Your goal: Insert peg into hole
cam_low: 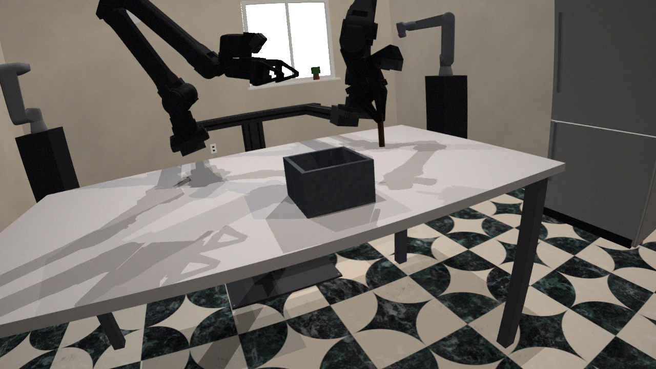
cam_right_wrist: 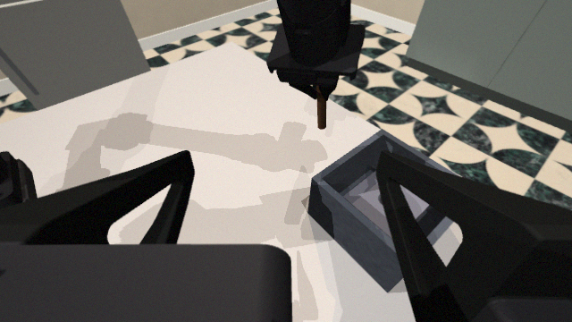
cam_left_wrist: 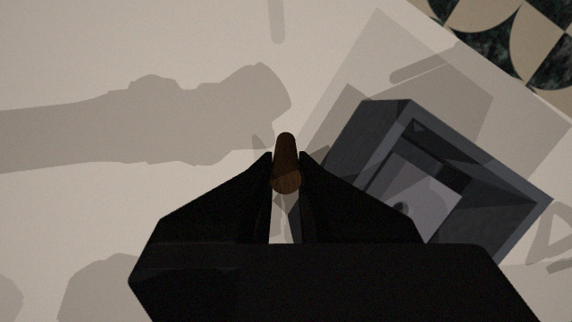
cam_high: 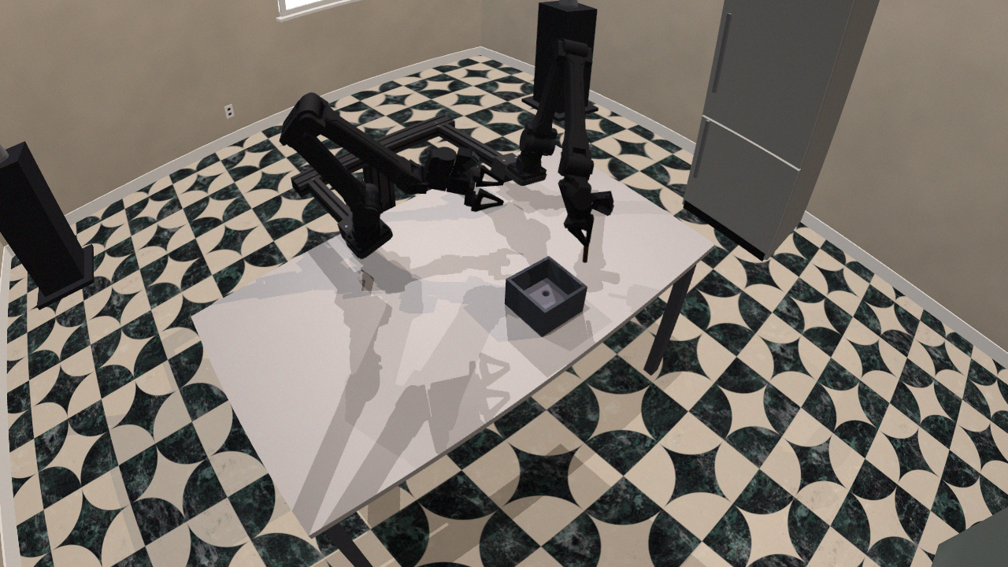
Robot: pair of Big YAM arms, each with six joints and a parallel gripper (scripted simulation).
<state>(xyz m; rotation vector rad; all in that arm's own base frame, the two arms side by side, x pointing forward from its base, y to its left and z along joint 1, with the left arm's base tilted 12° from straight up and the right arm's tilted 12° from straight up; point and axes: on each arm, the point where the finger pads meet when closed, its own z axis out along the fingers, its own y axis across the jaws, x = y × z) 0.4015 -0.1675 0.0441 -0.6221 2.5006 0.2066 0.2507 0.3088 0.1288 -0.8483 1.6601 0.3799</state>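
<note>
Right now the pale plate is 10 mm ahead of my left hand, 150 mm to the right of it and 120 mm below it. Round my left hand: brown peg: 30 mm below; then dark box: 10 mm ahead, 150 mm to the right, 140 mm below.
</note>
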